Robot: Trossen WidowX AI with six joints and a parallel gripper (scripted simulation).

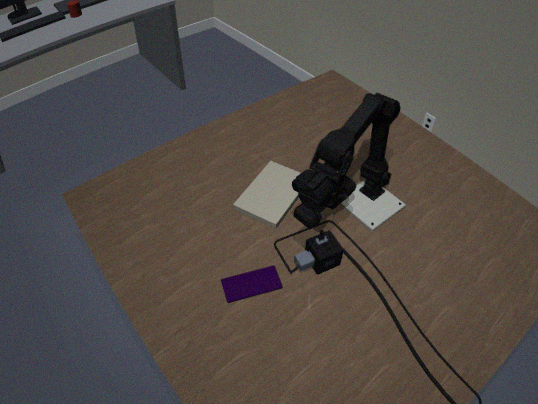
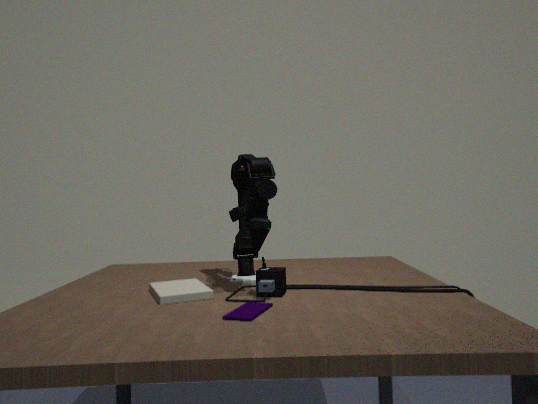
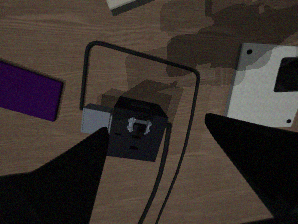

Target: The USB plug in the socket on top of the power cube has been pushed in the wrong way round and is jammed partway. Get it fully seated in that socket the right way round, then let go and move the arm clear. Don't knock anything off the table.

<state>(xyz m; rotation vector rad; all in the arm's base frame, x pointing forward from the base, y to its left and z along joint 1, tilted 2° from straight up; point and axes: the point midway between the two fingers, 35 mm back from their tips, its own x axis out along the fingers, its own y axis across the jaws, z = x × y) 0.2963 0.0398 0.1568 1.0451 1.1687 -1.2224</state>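
Right now my gripper tip is 40 mm above the silver USB plug, 20 mm to the right of it and 20 mm short of it. Round my gripper tip: purple flat card: 230 mm ahead, 130 mm below, 30 mm to the right; then pale flat box: 240 mm to the right, 120 mm below, 40 mm behind; then silver socket: 70 mm below, 30 mm to the left, 20 mm ahead.
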